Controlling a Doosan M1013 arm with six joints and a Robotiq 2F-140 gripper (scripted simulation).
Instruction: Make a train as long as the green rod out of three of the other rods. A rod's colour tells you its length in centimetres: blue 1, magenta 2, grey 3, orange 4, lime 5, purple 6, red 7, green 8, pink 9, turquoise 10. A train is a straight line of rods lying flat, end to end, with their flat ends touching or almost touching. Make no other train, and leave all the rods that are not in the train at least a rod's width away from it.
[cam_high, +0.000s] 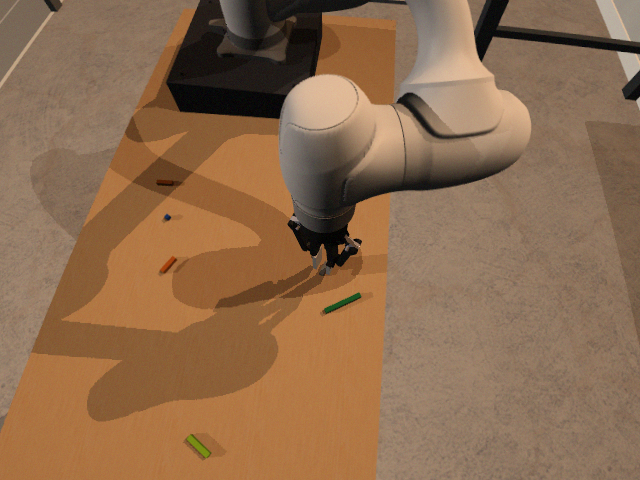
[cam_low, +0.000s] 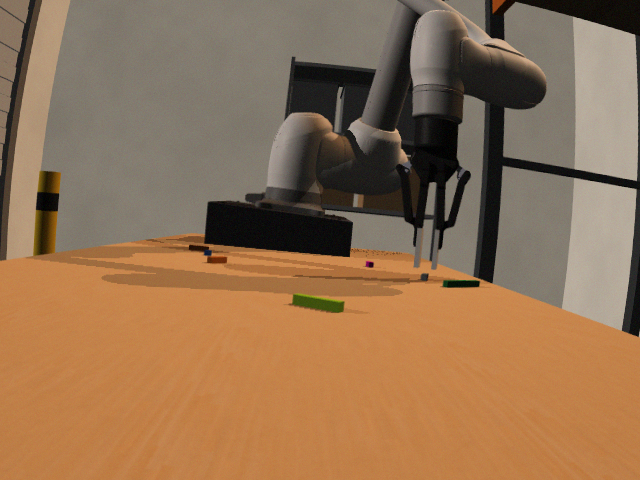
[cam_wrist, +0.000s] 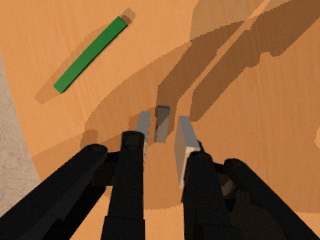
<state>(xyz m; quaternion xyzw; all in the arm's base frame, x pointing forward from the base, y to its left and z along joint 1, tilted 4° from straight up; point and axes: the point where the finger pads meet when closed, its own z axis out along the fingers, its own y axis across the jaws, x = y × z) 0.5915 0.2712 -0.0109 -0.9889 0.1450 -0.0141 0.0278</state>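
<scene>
Right now my hand is 50 mm above the grey rod. Round my hand: green rod (70 mm ahead, 50 mm to the left, 50 mm below); then magenta rod (170 mm behind, 80 mm to the right, 50 mm below); then blue rod (380 mm to the right, 70 mm behind, 50 mm below).
</scene>
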